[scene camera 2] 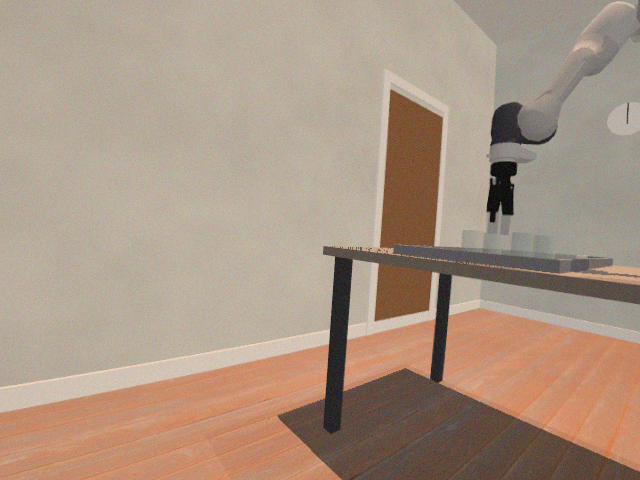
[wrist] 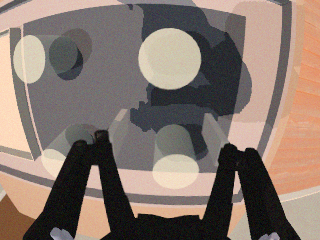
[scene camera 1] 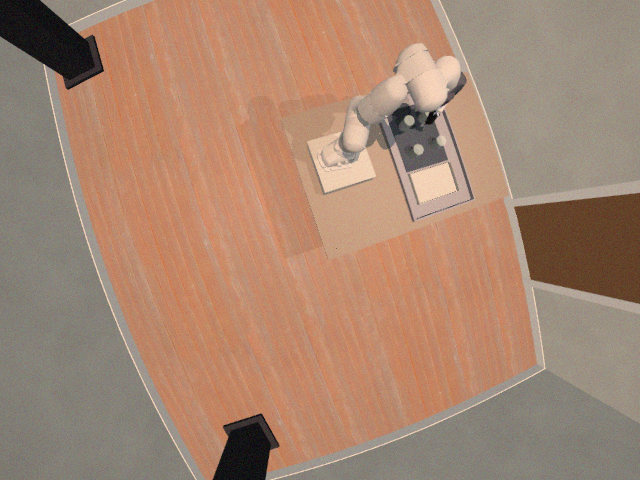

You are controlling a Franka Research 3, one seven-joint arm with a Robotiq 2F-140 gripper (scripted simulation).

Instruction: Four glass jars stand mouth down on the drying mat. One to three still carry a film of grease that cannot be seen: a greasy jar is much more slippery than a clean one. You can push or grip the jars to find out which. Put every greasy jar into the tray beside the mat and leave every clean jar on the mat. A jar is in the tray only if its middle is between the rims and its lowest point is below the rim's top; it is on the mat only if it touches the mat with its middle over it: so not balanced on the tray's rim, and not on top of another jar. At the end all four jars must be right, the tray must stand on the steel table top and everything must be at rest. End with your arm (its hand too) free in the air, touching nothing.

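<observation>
I can see my gripper (scene camera 2: 498, 234), and the wrist view gives me the gripper too (wrist: 165, 121). There is a beige tray (scene camera 1: 433, 183). I also see a glass jar (wrist: 169, 58) and another glass jar (wrist: 175, 166), and besides those a glass jar (wrist: 37, 57) as well as a glass jar (wrist: 53, 157).
</observation>
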